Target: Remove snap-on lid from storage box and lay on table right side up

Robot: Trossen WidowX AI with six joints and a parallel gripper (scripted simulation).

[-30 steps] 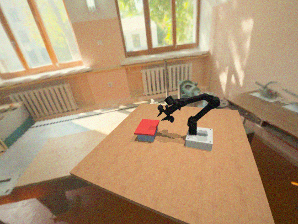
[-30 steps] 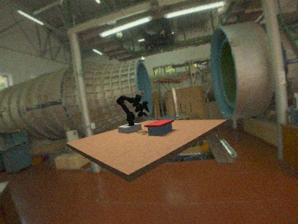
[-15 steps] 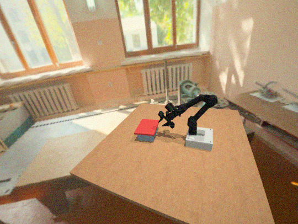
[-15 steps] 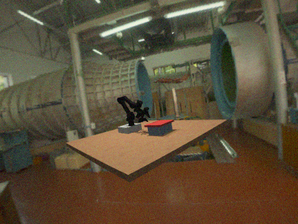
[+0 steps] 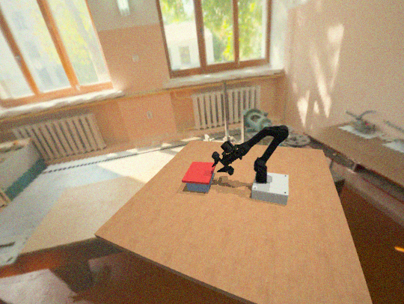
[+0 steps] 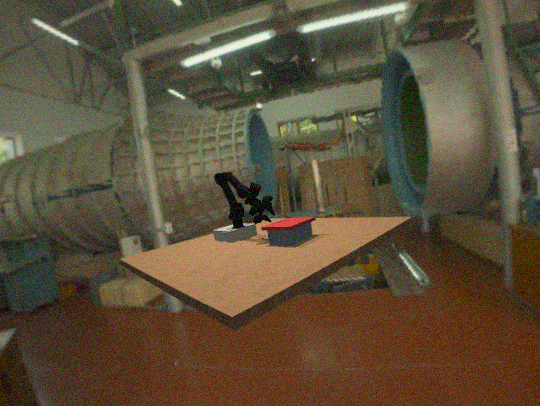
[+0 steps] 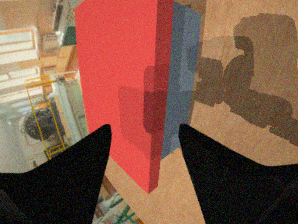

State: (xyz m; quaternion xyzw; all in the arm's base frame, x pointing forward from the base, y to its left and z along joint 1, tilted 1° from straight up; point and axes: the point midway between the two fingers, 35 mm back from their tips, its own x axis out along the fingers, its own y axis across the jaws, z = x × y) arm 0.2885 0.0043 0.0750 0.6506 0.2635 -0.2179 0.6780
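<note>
My gripper tip is now 110 mm short of the red lid, 10 mm to the right of it and 30 mm above it. The rest, counted from my gripper tip: storage box: 110 mm ahead, 10 mm to the left, 70 mm below.
</note>
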